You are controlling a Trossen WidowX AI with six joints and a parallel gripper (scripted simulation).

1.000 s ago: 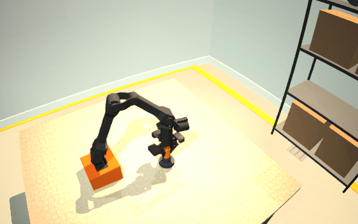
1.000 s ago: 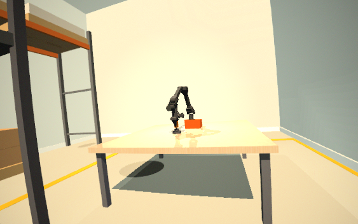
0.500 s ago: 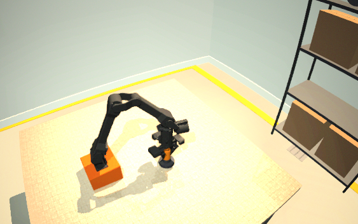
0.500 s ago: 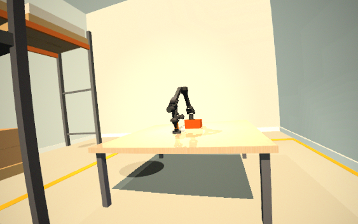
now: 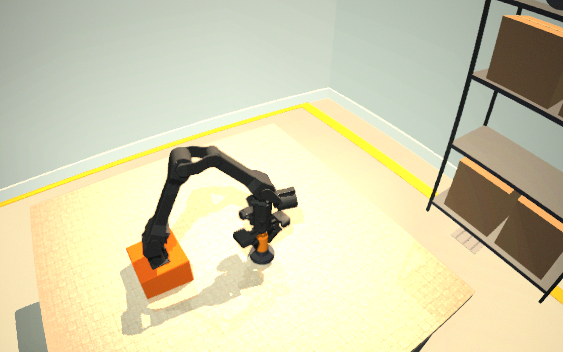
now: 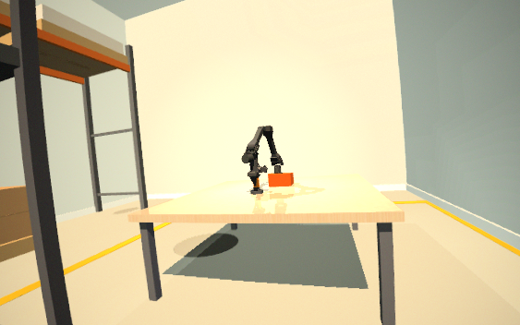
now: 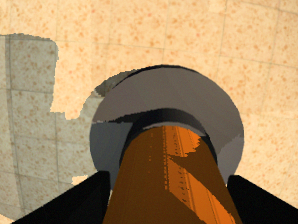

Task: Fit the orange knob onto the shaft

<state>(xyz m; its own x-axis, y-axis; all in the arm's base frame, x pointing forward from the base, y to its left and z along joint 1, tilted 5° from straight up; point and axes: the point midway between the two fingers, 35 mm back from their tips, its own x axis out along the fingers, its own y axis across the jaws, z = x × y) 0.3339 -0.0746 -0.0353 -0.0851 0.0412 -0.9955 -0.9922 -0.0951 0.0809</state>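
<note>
My gripper tip is 2 cm below the orange knob. Also, from my gripper tip: pedestal: 2 cm below.
</note>
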